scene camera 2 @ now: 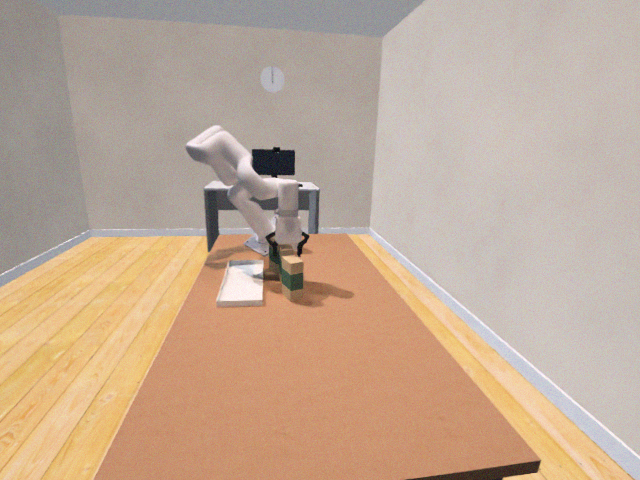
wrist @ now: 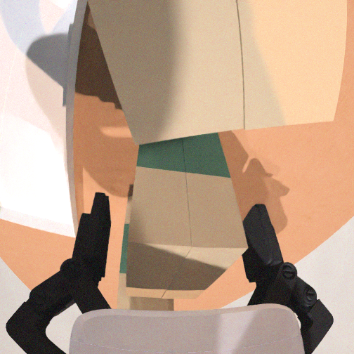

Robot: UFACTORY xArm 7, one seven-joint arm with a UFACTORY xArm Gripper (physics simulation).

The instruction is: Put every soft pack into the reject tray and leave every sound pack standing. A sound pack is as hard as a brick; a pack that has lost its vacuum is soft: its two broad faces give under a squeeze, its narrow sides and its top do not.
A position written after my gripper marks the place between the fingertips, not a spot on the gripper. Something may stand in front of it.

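Note:
My gripper: visible (scene camera 2: 287, 256), and again (wrist: 180, 213). White reject tray (scene camera 2: 242, 285), also (wrist: 46, 46).

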